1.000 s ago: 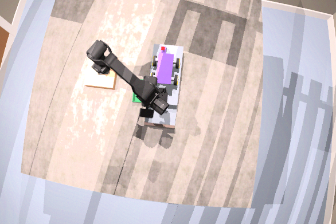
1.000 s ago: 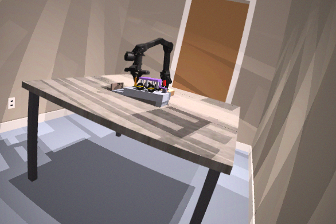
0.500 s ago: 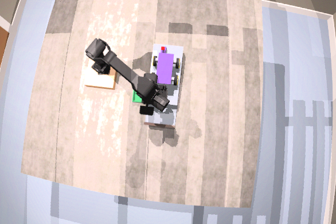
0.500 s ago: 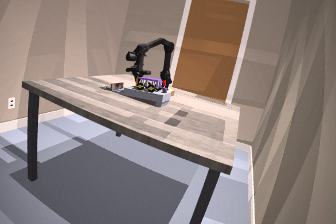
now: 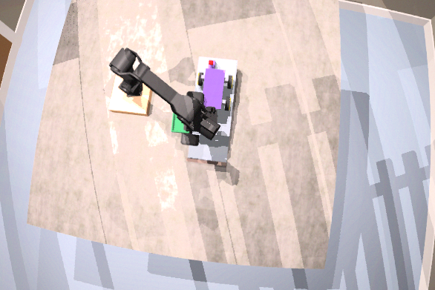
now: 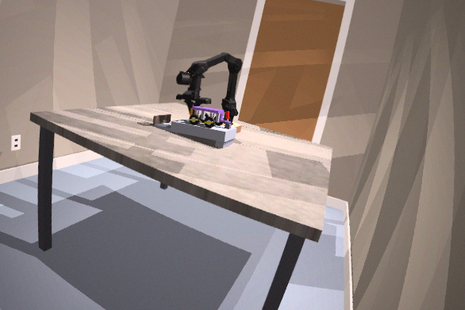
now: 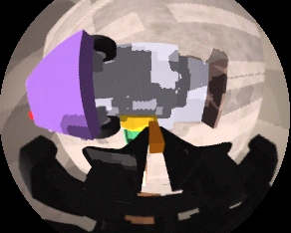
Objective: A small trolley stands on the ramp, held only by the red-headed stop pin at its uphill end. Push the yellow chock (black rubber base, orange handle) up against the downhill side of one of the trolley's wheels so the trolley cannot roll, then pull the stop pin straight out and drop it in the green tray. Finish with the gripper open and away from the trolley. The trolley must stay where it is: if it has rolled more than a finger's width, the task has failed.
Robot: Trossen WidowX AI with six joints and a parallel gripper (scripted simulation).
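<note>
Right now the yellow chock is 20 mm to the left of my gripper tip and 10 mm below it. The rest, counted from my gripper tip: grey ramp 100 mm to the left, 80 mm ahead, 40 mm below; purple trolley 110 mm to the left, 80 mm ahead, 20 mm above; green tray 90 mm below, 60 mm behind, 30 mm to the left.
</note>
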